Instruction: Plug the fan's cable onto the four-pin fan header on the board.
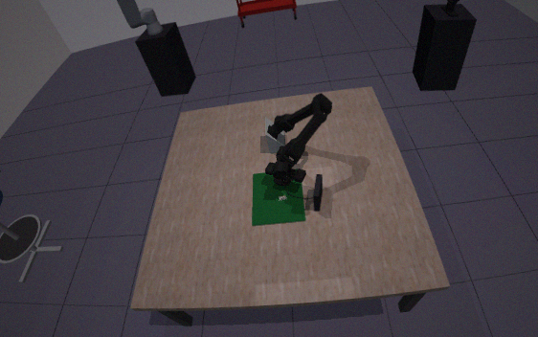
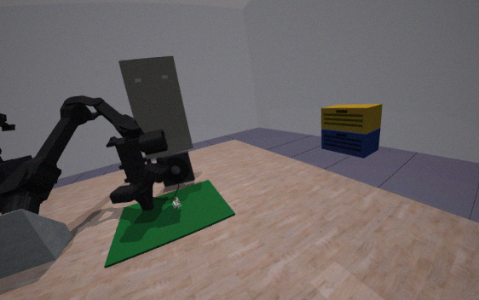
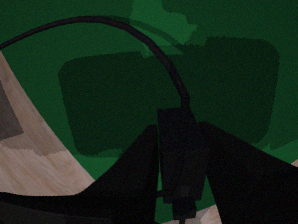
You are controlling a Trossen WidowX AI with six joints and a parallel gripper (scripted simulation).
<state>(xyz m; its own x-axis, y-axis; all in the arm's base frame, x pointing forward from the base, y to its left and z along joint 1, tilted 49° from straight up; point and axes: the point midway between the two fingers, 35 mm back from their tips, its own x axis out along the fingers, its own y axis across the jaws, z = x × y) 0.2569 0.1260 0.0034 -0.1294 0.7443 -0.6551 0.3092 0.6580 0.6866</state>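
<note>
Now: the green board 7 cm ahead of my gripper tip, 4 cm to the right of it and 3 cm below it. From my gripper tip the other things lie so: black fan 9 cm ahead, 14 cm to the left, 4 cm above; then black plug 1 cm behind, 1 cm above.
</note>
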